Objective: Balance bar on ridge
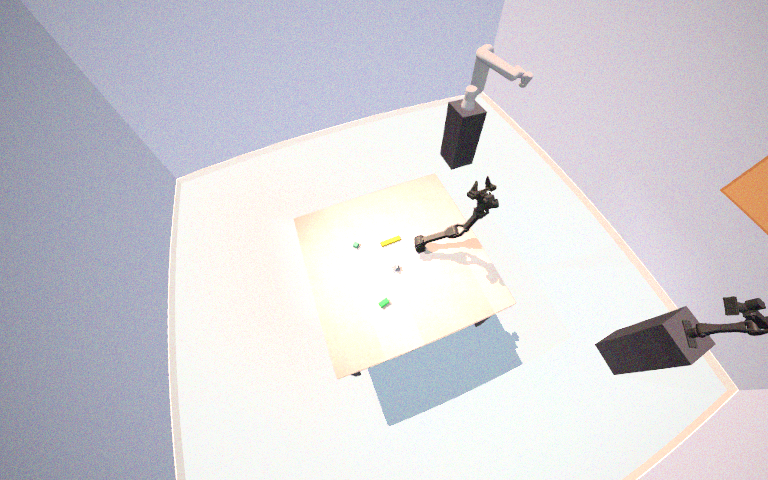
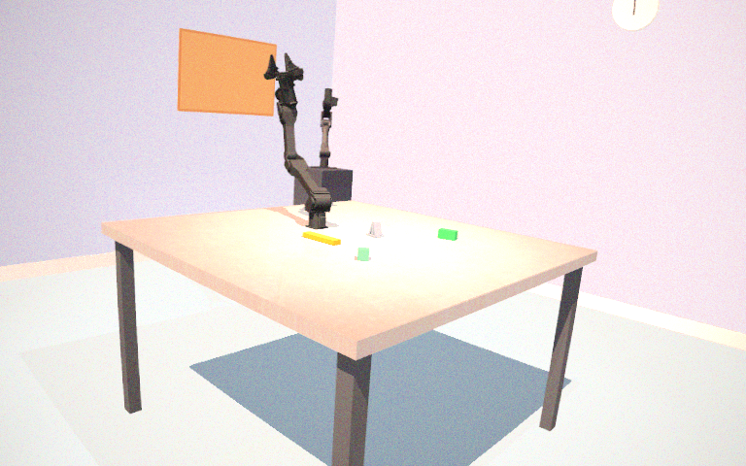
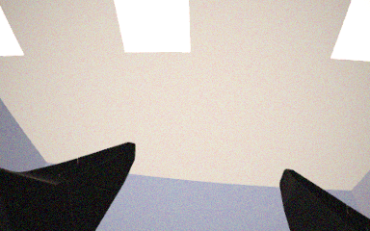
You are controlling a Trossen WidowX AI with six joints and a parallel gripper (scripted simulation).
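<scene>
The bar is 51 cm ahead of my gripper tip, 17 cm to the right of it and 66 cm below it.
</scene>
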